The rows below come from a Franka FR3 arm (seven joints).
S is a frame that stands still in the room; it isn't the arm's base.
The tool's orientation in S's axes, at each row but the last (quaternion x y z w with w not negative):
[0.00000, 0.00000, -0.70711, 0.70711]
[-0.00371, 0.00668, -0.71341, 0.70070]
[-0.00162, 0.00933, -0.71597, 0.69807]
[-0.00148, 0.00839, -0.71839, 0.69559]
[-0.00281, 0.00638, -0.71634, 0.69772]
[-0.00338, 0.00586, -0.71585, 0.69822]
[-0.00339, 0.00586, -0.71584, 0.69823]
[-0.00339, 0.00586, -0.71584, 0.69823]
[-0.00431, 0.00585, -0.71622, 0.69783]
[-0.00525, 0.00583, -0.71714, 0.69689]
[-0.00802, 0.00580, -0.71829, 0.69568]
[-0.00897, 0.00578, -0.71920, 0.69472]
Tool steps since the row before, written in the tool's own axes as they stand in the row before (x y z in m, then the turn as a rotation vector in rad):
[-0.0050, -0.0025, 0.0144, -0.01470, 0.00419, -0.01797]
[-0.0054, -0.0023, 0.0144, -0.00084, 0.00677, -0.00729]
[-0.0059, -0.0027, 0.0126, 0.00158, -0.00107, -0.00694]
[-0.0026, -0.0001, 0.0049, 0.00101, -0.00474, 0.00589]
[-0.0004, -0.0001, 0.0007, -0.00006, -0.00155, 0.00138]
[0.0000, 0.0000, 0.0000, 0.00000, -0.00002, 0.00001]
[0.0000, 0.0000, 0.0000, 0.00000, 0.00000, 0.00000]
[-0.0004, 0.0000, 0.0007, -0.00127, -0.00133, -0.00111]
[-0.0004, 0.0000, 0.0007, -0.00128, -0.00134, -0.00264]
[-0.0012, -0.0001, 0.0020, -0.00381, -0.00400, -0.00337]
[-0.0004, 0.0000, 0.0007, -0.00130, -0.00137, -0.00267]
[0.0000, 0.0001, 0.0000, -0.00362, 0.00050, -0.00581]
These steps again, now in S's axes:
[-0.0025, 0.0050, 0.0144, 0.00419, 0.01470, -0.01797]
[-0.0020, 0.0054, 0.0145, 0.00668, 0.00075, -0.00739]
[-0.0024, 0.0058, 0.0127, -0.00122, -0.00148, -0.00694]
[0.0001, 0.0026, 0.0049, -0.00469, -0.00092, 0.00595]
[-0.0001, 0.0004, 0.0007, -0.00153, 0.00009, 0.00140]
[0.0000, 0.0000, 0.0000, -0.00002, 0.00000, 0.00001]
[0.0000, 0.0000, 0.0000, 0.00000, 0.00000, 0.00000]
[0.0000, 0.0004, 0.0007, -0.00131, 0.00131, -0.00109]
[0.0000, 0.0004, 0.0007, -0.00134, 0.00132, -0.00262]
[0.0000, 0.0012, 0.0020, -0.00394, 0.00393, -0.00330]
[0.0000, 0.0004, 0.0007, -0.00138, 0.00134, -0.00265]
[0.0001, 0.0000, 0.0000, 0.00050, 0.00358, -0.00584]

